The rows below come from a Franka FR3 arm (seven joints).
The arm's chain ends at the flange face. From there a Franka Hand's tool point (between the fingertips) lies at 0.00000 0.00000 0.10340 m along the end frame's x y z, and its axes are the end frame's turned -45 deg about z.
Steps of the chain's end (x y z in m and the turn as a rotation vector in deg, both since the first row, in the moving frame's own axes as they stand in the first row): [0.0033 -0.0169 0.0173 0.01 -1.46 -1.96]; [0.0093 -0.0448 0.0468 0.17 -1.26 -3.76]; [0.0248 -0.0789 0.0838 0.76 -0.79 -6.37]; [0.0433 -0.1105 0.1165 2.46 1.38 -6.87]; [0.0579 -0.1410 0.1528 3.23 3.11 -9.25]
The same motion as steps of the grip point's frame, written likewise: [0.0124 -0.0115 0.0173 1.04 -1.03 -1.96]; [0.0368 -0.0269 0.0468 1.01 -0.77 -3.76]; [0.0732 -0.0402 0.0838 1.10 -0.02 -6.37]; [0.1136 -0.0492 0.1164 0.76 2.72 -6.87]; [0.1487 -0.0596 0.1525 0.08 4.48 -9.25]
